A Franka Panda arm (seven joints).
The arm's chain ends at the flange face. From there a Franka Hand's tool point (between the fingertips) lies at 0.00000 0.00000 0.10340 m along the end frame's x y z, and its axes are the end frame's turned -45 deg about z.
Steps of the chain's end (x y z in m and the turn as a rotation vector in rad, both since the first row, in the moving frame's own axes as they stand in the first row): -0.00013, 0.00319, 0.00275, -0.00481, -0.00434, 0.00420; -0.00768, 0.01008, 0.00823, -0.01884, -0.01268, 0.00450; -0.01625, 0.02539, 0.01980, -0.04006, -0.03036, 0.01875; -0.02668, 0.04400, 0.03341, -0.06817, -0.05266, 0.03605; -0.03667, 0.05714, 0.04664, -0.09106, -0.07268, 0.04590; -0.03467, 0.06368, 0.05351, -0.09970, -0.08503, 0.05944; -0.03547, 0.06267, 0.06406, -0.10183, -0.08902, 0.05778; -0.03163, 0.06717, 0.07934, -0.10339, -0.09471, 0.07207; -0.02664, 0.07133, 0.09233, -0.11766, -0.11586, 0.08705
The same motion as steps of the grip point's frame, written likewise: -0.00302, 0.00220, 0.00275, -0.00033, -0.00647, 0.00420; -0.01486, 0.00214, 0.00820, -0.00436, -0.02229, 0.00450; -0.03460, 0.00712, 0.01967, -0.00686, -0.04979, 0.01875; -0.05882, 0.01322, 0.03303, -0.01097, -0.08544, 0.03605; -0.07831, 0.01554, 0.04594, -0.01300, -0.11578, 0.04590; -0.08304, 0.02118, 0.05262, -0.01037, -0.13062, 0.05944; -0.08333, 0.01976, 0.06312, -0.00906, -0.13495, 0.05778; -0.08431, 0.02524, 0.07833, -0.00614, -0.14008, 0.07207; -0.08626, 0.03099, 0.09092, -0.00127, -0.16512, 0.08705
